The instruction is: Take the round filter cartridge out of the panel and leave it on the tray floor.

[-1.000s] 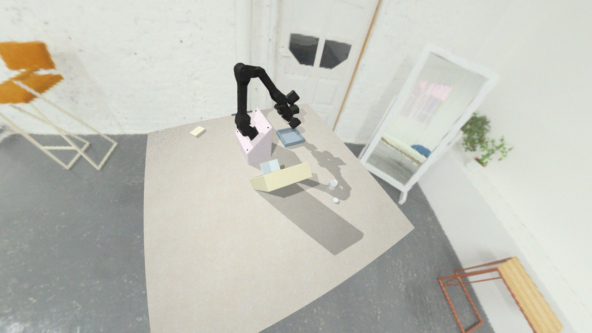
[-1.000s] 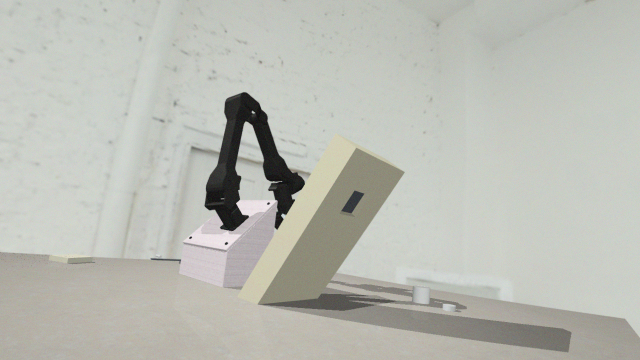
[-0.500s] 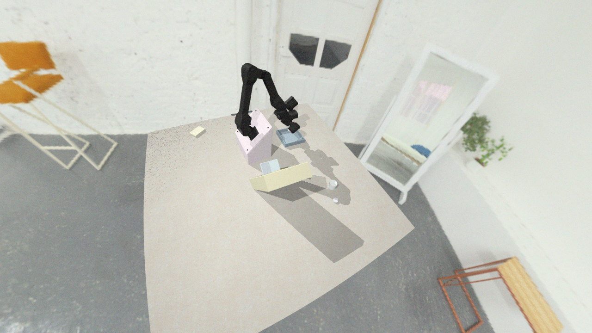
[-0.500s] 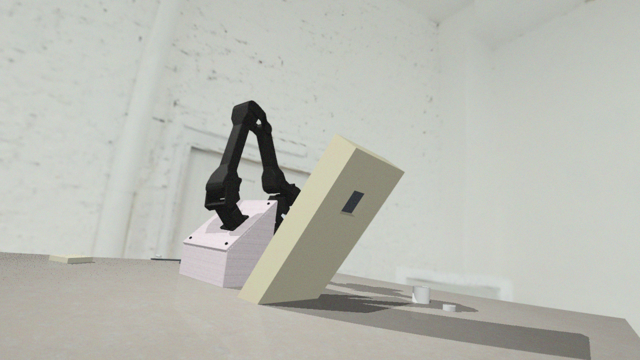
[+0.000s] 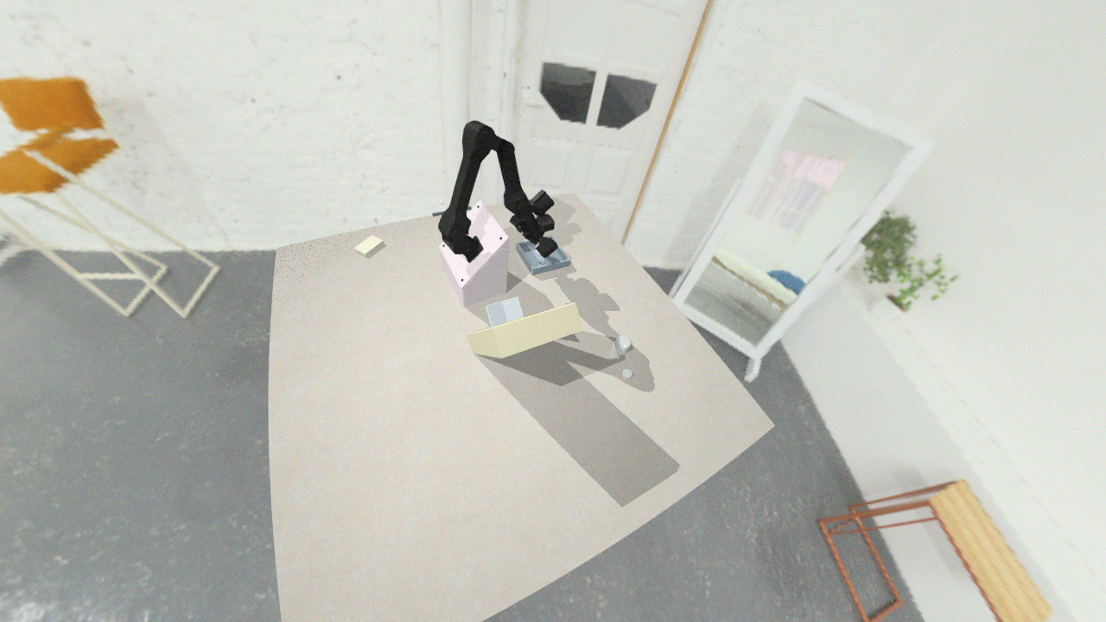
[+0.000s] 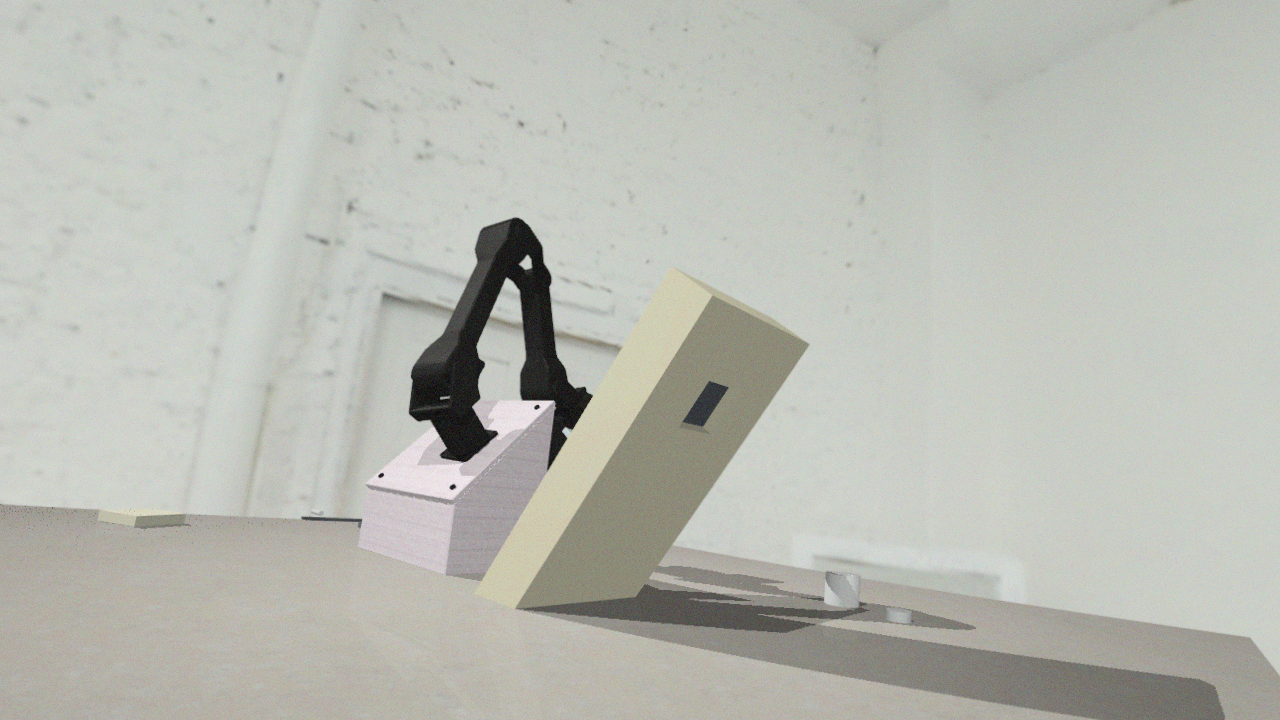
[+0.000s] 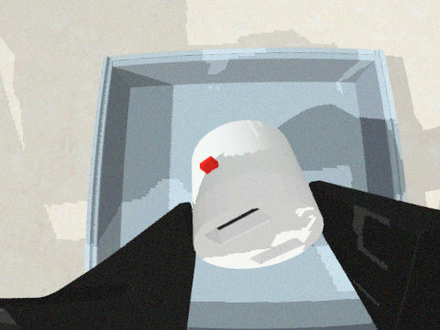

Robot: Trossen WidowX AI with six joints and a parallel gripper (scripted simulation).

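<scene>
Right now the white filter cartridge is right at my gripper tip. Also, from my gripper tip: cream pad: 290 mm behind, 580 mm to the right, 40 mm below; then blue tray: 40 mm below; then cream service panel: 370 mm ahead, 290 mm to the right, 120 mm above.
</scene>
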